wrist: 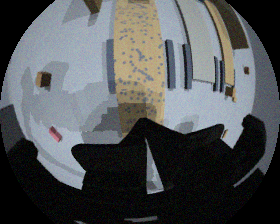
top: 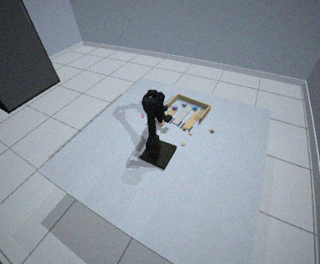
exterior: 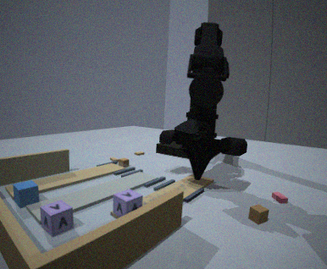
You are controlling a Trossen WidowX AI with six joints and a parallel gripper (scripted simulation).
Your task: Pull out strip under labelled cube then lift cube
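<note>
Now: gripper tip 90 mm short of the strip.
</note>
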